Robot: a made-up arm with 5 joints. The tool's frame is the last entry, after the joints.
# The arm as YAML. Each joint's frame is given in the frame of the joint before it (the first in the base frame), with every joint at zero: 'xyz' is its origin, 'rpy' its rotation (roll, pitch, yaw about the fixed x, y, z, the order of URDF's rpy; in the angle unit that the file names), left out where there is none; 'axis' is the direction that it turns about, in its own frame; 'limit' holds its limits. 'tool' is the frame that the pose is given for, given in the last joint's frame.
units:
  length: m
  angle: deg
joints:
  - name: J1
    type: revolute
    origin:
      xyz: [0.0, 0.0, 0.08]
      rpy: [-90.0, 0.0, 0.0]
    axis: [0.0, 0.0, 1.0]
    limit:
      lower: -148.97
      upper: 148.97
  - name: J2
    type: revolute
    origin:
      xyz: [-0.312, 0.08, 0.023]
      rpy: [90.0, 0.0, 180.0]
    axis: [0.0, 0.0, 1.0]
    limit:
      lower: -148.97
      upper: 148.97
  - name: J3
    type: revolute
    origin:
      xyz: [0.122, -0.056, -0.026]
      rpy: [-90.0, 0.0, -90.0]
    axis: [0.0, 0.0, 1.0]
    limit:
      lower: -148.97
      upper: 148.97
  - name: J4
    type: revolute
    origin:
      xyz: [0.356, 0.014, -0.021]
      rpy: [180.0, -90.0, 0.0]
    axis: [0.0, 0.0, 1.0]
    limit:
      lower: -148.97
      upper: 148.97
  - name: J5
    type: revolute
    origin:
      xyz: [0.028, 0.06, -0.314]
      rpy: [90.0, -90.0, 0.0]
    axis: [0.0, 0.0, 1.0]
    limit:
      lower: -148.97
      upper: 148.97
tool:
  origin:
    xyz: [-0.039, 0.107, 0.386]
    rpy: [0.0, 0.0, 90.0]
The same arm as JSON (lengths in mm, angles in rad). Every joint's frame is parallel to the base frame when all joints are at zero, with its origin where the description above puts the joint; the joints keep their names.
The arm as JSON. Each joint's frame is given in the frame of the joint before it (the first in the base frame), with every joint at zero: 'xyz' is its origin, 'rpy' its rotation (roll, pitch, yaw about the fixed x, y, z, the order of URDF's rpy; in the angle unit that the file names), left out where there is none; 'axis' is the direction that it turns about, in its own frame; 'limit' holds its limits. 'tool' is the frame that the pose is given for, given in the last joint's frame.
{"units": {"length": "mm", "angle": "rad"}, "joints": [{"name": "J1", "type": "revolute", "origin": {"xyz": [0.0, 0.0, 80.0]}, "axis": [0.0, 1.0, 0.0], "limit": {"lower": -2.6, "upper": 2.6}}, {"name": "J2", "type": "revolute", "origin": {"xyz": [-312.0, 23.0, -80.0]}, "axis": [0.0, 0.0, -1.0], "limit": {"lower": -2.6, "upper": 2.6}}, {"name": "J3", "type": "revolute", "origin": {"xyz": [-122.0, -56.0, 26.0]}, "axis": [-1.0, 0.0, 0.0], "limit": {"lower": -2.6, "upper": 2.6}}, {"name": "J4", "type": "revolute", "origin": {"xyz": [21.0, -356.0, 14.0]}, "axis": [0.0, -1.0, 0.0], "limit": {"lower": -2.6, "upper": 2.6}}, {"name": "J5", "type": "revolute", "origin": {"xyz": [-28.0, 314.0, -60.0]}, "axis": [0.0, 0.0, 1.0], "limit": {"lower": -2.6, "upper": 2.6}}], "tool": {"origin": {"xyz": [107.0, 39.0, 386.0]}}}
